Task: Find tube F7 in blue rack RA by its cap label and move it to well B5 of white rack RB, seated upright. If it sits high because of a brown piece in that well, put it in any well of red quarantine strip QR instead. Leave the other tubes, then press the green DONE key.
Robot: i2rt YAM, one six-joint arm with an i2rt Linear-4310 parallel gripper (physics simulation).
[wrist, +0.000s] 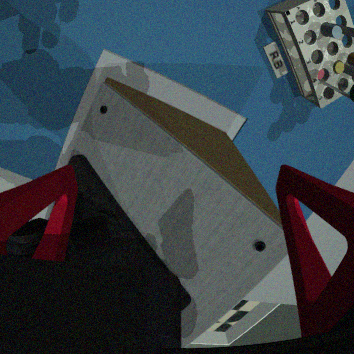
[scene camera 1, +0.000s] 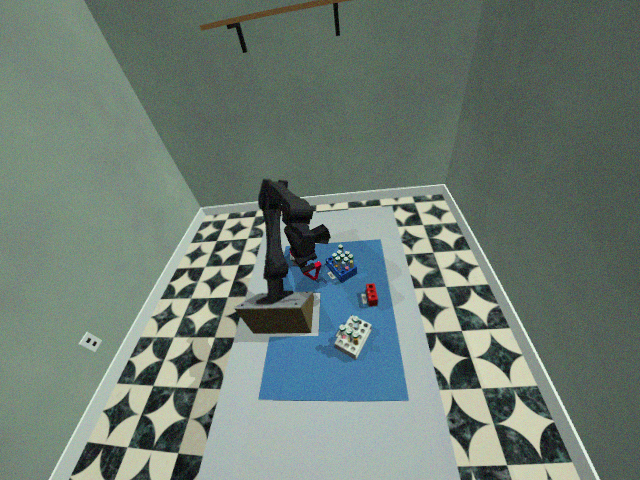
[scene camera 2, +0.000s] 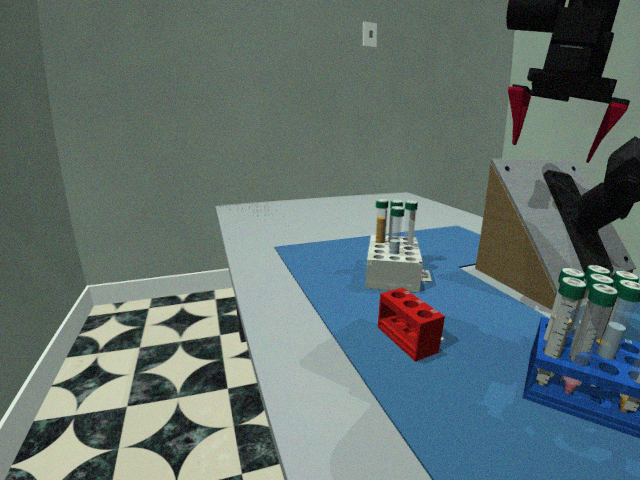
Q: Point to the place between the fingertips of my gripper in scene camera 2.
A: At 549,153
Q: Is my gripper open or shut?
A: Open.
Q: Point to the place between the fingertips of my gripper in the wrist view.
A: At 176,176
